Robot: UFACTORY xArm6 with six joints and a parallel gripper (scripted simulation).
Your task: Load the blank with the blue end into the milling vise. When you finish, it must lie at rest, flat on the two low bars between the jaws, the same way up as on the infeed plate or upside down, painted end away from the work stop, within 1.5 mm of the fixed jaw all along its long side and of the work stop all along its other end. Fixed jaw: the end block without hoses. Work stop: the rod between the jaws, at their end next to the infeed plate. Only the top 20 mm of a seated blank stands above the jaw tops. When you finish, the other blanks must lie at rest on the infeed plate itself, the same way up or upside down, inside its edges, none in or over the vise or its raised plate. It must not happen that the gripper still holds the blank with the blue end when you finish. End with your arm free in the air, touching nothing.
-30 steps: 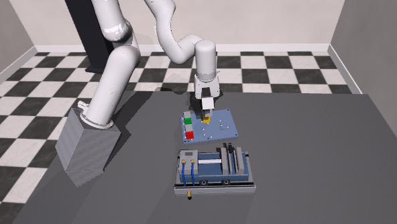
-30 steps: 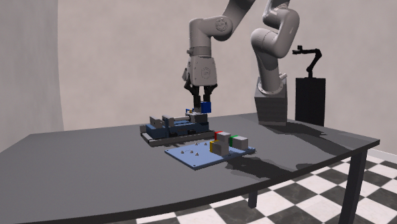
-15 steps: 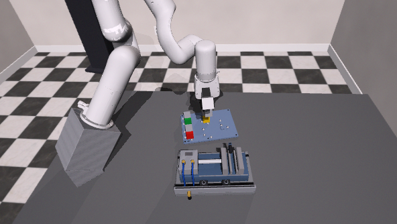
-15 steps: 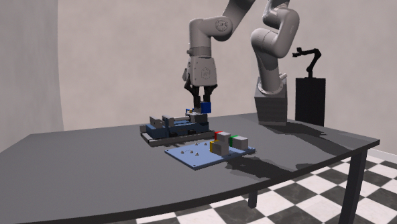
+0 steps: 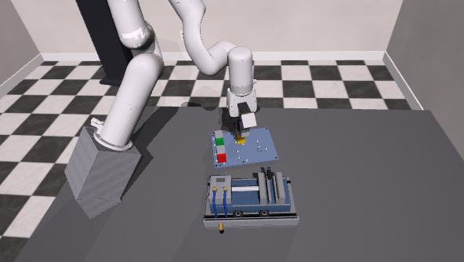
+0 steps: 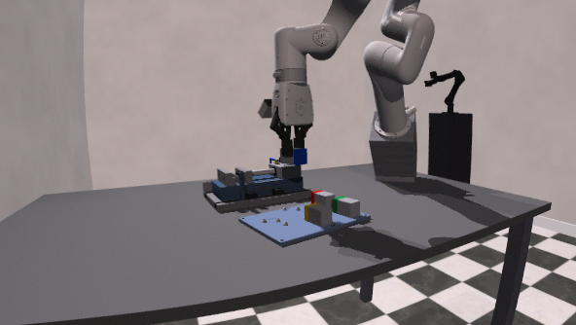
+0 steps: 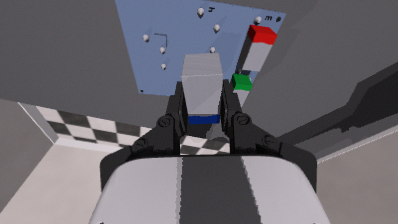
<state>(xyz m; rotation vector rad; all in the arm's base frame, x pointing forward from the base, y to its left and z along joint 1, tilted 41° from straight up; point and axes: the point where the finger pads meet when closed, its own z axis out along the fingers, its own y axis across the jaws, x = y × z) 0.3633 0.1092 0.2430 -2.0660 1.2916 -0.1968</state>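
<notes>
Now: hand 20 mm above the blue-ended blank. The rest, counted from my hand: yellow-ended blank (150 mm below, 80 mm to the left, 40 mm behind); red-ended blank (150 mm below, 80 mm behind, 40 mm to the right); green-ended blank (150 mm below, 120 mm behind, 50 mm to the left).
</notes>
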